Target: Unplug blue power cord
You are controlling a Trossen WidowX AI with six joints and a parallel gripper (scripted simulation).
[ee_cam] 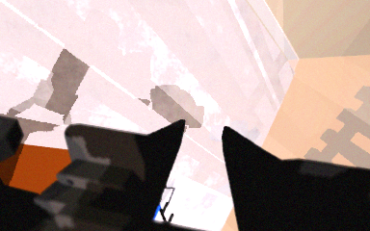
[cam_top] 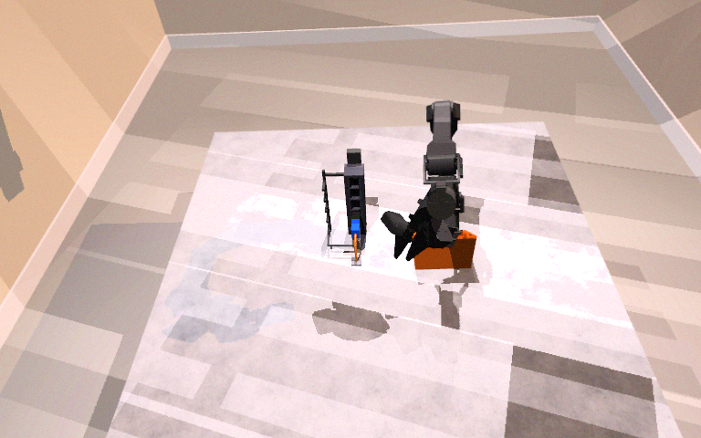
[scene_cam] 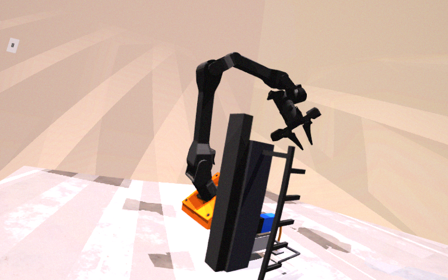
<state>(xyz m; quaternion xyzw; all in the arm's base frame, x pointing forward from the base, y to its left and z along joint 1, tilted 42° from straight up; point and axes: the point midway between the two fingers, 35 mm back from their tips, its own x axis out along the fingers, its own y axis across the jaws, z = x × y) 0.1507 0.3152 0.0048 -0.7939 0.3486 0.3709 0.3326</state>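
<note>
The blue plug lies 11 cm ahead of my gripper tip, 30 cm to the right of it and 18 cm below it. From my gripper tip the other things lie so: tall black slab 10 cm ahead, 39 cm to the right, 13 cm below; then thin black ladder-like frame 19 cm ahead, 36 cm to the right, 15 cm below.
</note>
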